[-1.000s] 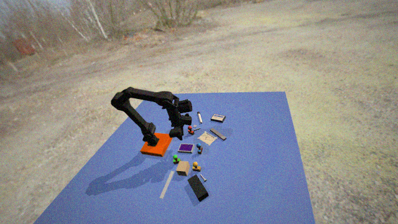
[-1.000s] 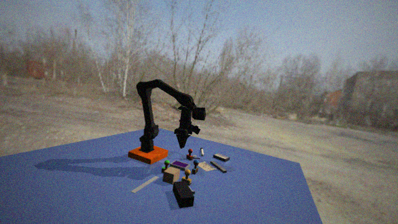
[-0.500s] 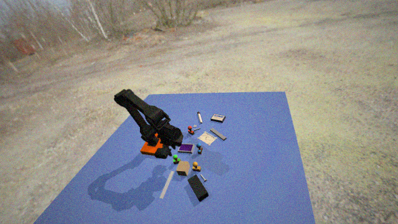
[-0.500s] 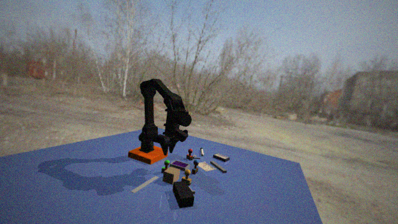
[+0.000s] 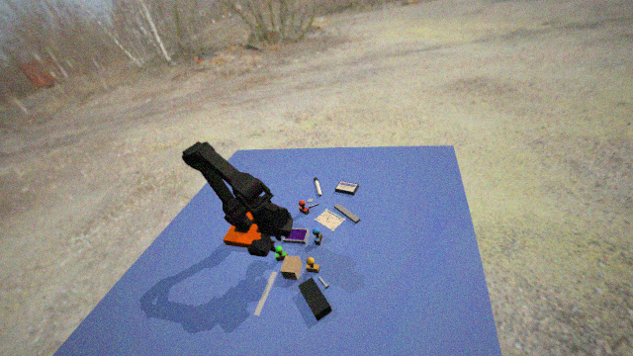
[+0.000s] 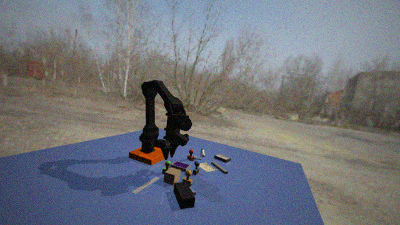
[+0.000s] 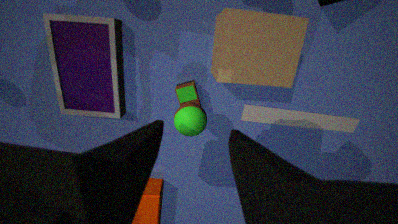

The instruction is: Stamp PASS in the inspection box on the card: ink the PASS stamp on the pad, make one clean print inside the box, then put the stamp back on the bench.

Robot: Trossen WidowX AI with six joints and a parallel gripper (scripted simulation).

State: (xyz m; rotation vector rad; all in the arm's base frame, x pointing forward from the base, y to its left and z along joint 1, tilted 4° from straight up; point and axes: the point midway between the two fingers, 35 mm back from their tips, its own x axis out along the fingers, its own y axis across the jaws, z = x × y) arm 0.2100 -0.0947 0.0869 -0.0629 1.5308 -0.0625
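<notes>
Now: the green-knobbed stamp 6 cm below my gripper tip. Round my gripper tip: yellow-knobbed stamp: 12 cm ahead, 2 cm to the right, 6 cm below; purple ink pad: 1 cm ahead, 10 cm to the left, 7 cm below; tan box: 5 cm ahead, 4 cm to the right, 5 cm below.
</notes>
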